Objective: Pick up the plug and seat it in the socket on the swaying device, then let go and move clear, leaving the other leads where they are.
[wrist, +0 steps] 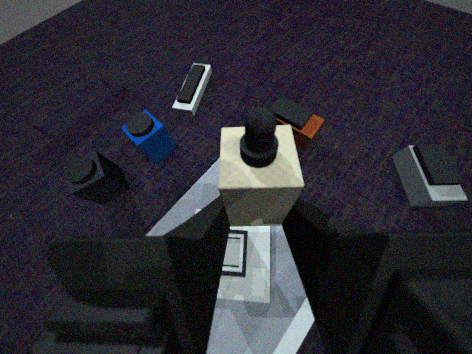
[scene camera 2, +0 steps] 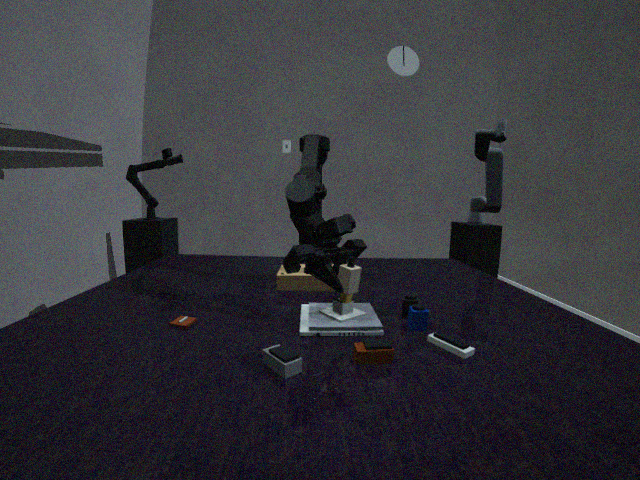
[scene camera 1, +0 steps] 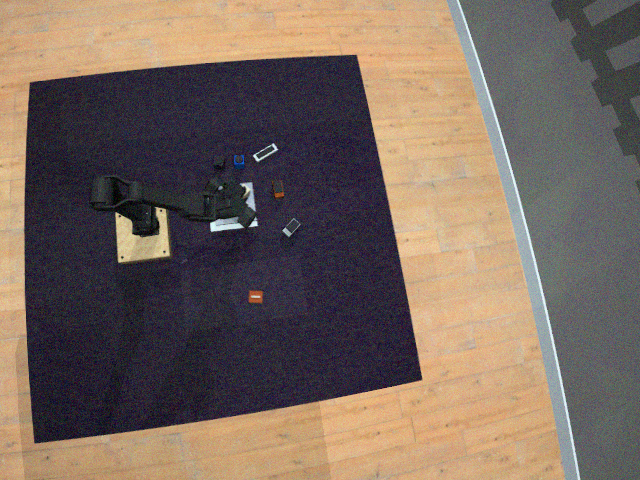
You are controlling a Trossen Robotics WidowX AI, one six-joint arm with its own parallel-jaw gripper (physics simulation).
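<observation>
The plug [scene camera 1: 246, 190] [scene camera 2: 349, 279] [wrist: 261, 200] is a beige block with a black cable stub on top and a yellow tip below. My gripper [scene camera 2: 340, 287] [wrist: 254, 198] is shut on it and holds it upright, slightly tilted, over the device [scene camera 1: 252, 200] [scene camera 2: 371, 319] [wrist: 294, 280], a grey plate on a white base. The socket [scene camera 2: 341, 308] is a small grey block on a white pad. In scene camera 2 the tip meets the socket's top; whether it is inside cannot be told. In the wrist view the socket's black outline [wrist: 245, 253] shows below the plug, between the fingers, partly hidden.
Beyond the device lie a black block [scene camera 1: 219, 162] [wrist: 107, 182], a blue block [scene camera 1: 238, 160] [scene camera 2: 418, 319] [wrist: 158, 142], a white bar [scene camera 1: 255, 157] [scene camera 2: 466, 352] [wrist: 180, 106], an orange block [scene camera 1: 279, 194] [scene camera 2: 373, 355] [wrist: 314, 126] and a grey block [scene camera 1: 287, 231] [scene camera 2: 292, 367] [wrist: 411, 182]. An orange tile [scene camera 1: 255, 301] [scene camera 2: 177, 322] lies apart.
</observation>
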